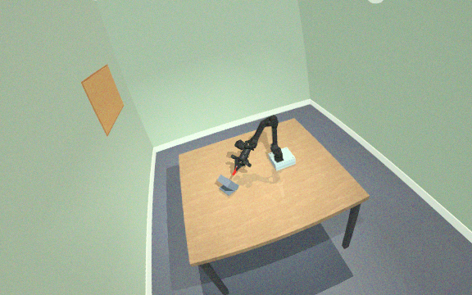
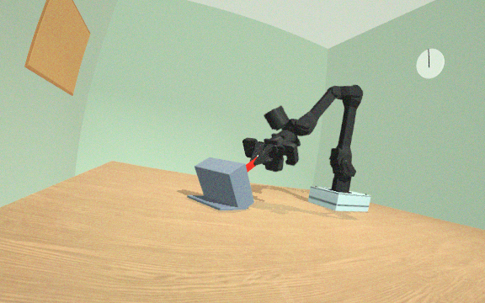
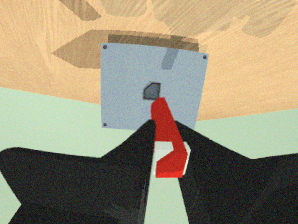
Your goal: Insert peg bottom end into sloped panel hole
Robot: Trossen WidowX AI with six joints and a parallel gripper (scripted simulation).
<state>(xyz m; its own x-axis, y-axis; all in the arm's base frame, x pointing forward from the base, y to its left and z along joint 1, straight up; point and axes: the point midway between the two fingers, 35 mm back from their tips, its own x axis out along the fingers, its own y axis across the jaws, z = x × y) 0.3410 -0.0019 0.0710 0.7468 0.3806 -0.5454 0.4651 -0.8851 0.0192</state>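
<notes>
The sloped panel is 80 mm ahead of my gripper tip, 60 mm below it and 40 mm to the left of it. From my gripper tip the other things lie so: red peg 10 mm to the right, 10 mm behind, 10 mm above.
</notes>
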